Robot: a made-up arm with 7 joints. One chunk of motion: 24 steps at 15 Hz.
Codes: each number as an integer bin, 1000 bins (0 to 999) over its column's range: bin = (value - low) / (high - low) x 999, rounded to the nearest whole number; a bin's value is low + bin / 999 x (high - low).
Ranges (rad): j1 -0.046..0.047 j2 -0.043..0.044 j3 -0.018..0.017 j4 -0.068..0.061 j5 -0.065..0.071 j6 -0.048..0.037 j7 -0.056..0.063
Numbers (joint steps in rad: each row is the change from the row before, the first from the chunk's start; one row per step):
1: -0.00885 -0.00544 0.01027 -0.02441 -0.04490 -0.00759 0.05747
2: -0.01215 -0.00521 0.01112 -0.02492 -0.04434 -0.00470 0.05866
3: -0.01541 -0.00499 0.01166 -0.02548 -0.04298 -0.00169 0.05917
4: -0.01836 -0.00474 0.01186 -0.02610 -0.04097 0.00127 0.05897
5: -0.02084 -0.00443 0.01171 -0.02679 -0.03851 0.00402 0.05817
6: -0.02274 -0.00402 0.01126 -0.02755 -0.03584 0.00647 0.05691
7: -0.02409 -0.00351 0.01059 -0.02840 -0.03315 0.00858 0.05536
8: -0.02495 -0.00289 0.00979 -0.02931 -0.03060 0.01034 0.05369
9: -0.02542 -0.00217 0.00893 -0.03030 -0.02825 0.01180 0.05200
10: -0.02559 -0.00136 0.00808 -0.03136 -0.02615 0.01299 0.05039
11: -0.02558 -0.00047 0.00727 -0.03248 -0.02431 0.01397 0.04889
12: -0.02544 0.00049 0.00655 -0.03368 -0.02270 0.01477 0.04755
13: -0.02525 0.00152 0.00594 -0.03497 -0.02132 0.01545 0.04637
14: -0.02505 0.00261 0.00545 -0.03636 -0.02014 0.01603 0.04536
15: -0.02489 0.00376 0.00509 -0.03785 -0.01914 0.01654 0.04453
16: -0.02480 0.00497 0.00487 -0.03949 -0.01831 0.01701 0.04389
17: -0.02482 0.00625 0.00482 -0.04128 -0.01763 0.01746 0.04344
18: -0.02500 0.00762 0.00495 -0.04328 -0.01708 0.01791 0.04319
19: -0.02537 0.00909 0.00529 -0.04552 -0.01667 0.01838 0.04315
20: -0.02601 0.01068 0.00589 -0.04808 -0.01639 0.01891 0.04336
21: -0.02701 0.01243 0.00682 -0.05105 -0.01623 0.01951 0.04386
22: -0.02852 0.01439 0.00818 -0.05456 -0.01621 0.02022 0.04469
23: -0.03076 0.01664 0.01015 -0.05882 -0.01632 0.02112 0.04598
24: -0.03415 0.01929 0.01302 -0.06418 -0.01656 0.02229 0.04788
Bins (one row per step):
1: 399 431 807 338 148 475 953
2: 364 434 831 334 152 509 963
3: 329 436 847 329 162 544 967
4: 297 439 852 324 177 579 965
5: 270 443 848 319 195 611 958
6: 250 448 835 313 214 640 948
7: 235 453 816 307 234 665 935
8: 226 461 793 300 253 686 921
9: 221 469 769 292 270 703 907
10: 219 478 744 284 285 717 893
11: 219 488 721 275 299 728 881
12: 221 499 701 266 311 738 869
13: 223 511 683 256 321 746 859
14: 225 524 669 245 330 753 851
15: 227 537 659 233 337 759 844
16: 228 551 653 221 343 764 839
17: 228 566 651 207 348 769 835
18: 226 581 655 191 352 775 833
19: 222 598 665 174 355 780 832
20: 215 616 682 154 357 786 834
21: 204 636 708 131 358 793 838
22: 188 659 747 104 358 802 845
23: 164 685 803 71 358 812 856
24: 127 715 885 30 356 826 872

